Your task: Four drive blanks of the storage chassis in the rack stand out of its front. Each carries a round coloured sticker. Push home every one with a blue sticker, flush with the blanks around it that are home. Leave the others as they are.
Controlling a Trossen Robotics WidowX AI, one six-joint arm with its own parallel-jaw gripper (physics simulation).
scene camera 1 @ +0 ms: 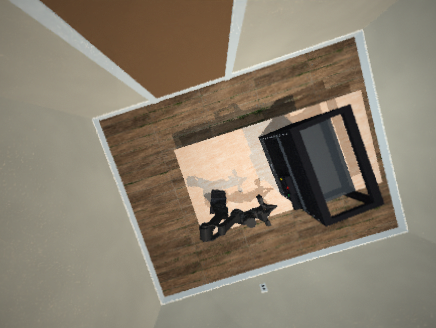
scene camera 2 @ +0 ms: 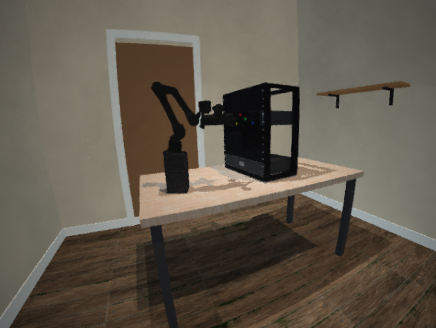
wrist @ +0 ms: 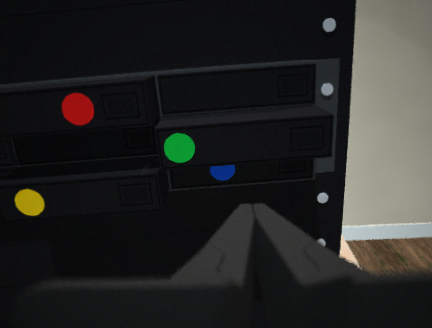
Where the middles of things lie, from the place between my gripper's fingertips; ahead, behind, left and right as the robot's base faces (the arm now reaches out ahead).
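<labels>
There's a black rack [scene camera 1: 308,150] that's 28 cm ahead of my hand, 13 cm to the left of it and 9 cm below it. As for the green-sticker blank [wrist: 301,132], my hand is 2 cm to the left of it and 15 cm short of it. Going by their middles, that blank is the nearest to my hand of the things named here.
</labels>
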